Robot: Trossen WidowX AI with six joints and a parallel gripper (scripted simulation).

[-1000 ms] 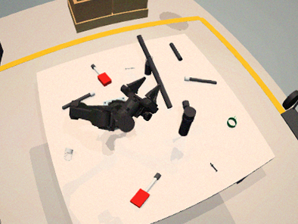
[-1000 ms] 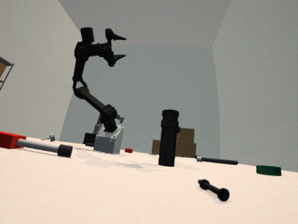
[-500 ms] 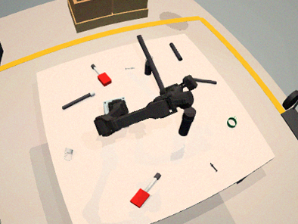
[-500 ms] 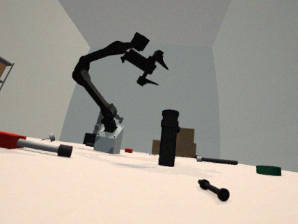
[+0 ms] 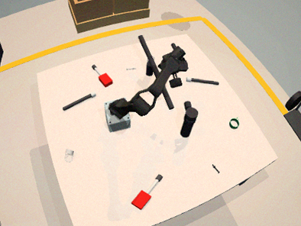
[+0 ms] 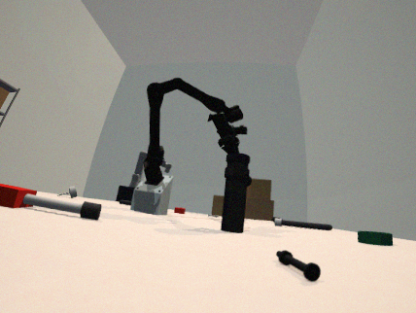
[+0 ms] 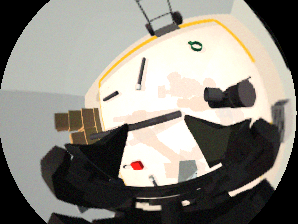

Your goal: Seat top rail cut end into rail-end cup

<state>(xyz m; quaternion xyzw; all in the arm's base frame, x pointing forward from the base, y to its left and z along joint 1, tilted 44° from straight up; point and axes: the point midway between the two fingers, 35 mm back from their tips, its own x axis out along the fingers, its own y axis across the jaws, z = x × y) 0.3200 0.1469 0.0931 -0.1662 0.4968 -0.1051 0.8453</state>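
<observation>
The rail-end cup is 3 cm ahead of my gripper tip, 16 cm to the right of it and 11 cm below it. Round my gripper tip: small bolt (11 cm ahead, 50 cm to the right, 26 cm below); then short black tube (23 cm ahead, 45 cm to the left, 25 cm below); then loop-cap post (4 cm behind, 28 cm to the left, 16 cm below).
</observation>
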